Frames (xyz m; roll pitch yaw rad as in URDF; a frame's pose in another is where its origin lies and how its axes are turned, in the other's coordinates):
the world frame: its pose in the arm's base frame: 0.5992 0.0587 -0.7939 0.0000 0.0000 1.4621
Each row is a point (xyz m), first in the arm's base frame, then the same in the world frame.
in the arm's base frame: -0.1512 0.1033 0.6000
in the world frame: -0.0371 0.7508 1.3939
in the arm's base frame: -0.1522 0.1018 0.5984
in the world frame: -0.0387 0.7516 1.3923
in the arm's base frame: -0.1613 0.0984 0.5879
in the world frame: -0.0430 0.7603 1.3818
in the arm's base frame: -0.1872 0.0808 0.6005
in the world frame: -0.0633 0.7842 1.3944
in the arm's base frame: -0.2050 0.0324 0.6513
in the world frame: -0.1134 0.7966 1.4452
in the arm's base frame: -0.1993 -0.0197 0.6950
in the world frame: -0.1646 0.7853 1.4889
